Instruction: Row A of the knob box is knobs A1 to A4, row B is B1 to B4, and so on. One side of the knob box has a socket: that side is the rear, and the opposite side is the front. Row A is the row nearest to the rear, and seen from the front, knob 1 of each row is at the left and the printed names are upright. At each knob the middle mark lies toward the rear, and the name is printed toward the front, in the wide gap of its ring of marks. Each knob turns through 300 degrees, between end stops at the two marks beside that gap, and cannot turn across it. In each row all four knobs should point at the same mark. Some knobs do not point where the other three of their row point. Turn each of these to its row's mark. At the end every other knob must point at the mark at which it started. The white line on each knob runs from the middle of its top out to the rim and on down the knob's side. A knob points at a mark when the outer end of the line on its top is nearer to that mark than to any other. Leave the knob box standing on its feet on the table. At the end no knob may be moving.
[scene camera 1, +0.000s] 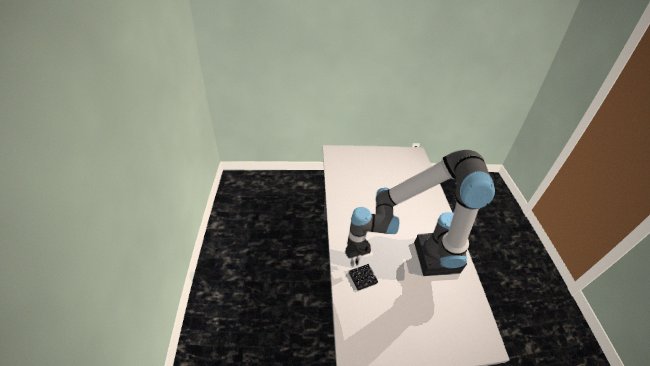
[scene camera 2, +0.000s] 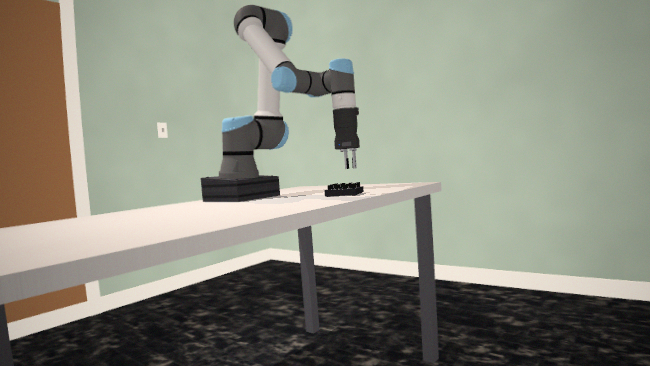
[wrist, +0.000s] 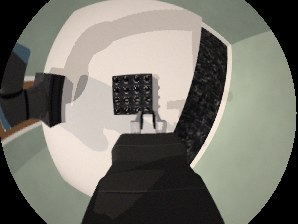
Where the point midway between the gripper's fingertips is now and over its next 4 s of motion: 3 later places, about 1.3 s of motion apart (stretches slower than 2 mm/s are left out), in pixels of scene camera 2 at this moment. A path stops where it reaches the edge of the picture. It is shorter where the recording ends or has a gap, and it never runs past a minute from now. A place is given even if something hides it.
My gripper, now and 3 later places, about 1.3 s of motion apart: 350, 168; 351, 179; 352, 185; 351, 174
